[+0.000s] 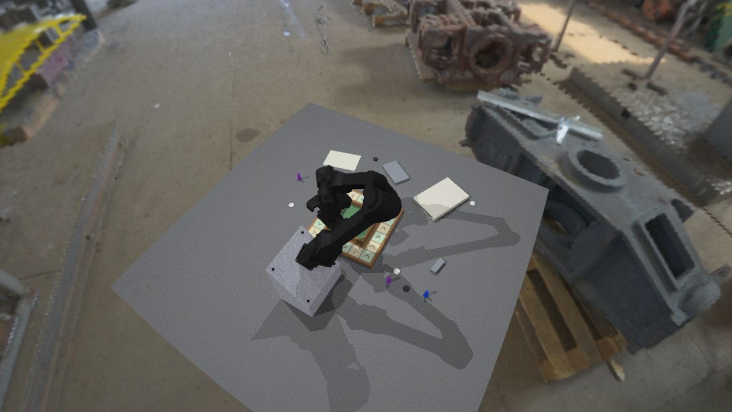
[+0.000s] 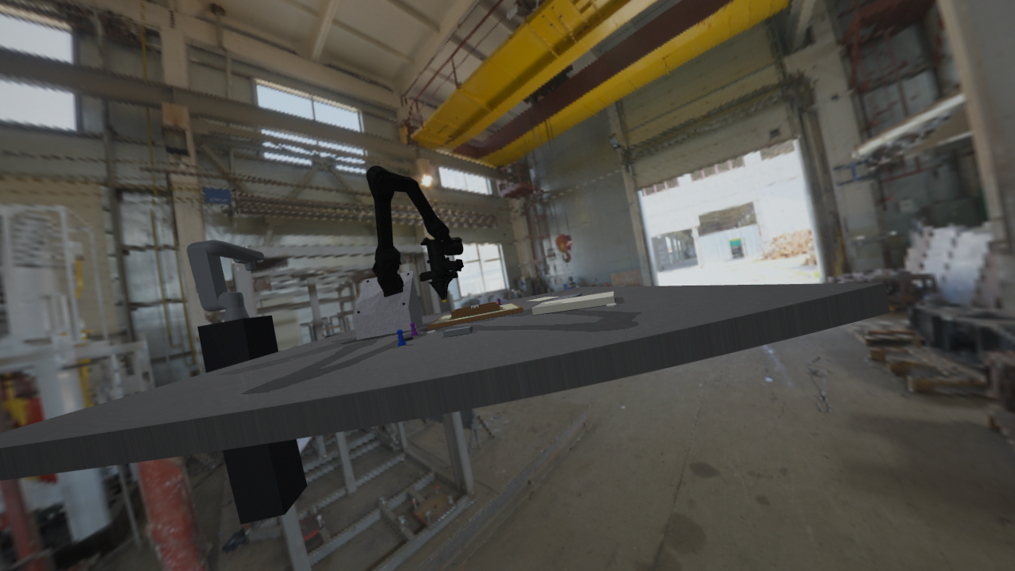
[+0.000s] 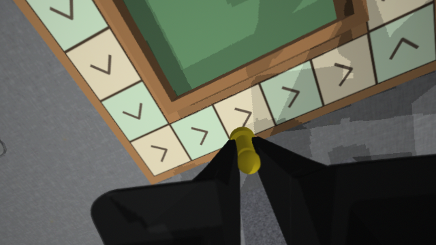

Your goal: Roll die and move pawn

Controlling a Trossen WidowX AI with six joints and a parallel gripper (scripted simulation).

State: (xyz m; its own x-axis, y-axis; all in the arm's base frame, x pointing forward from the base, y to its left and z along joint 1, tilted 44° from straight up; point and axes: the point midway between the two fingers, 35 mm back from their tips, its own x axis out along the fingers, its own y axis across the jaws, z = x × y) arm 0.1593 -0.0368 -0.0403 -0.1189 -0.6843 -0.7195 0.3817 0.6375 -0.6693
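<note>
My gripper tip is 10 cm short of the green dice tray, 7 cm above it and 4 cm to the left of it. Also, from my gripper tip: blue pawn (38 cm to the right, 8 cm behind, 6 cm below); then yellow pawn (1 cm above); then white die (10 cm ahead, 5 cm to the right, 5 cm below).
</note>
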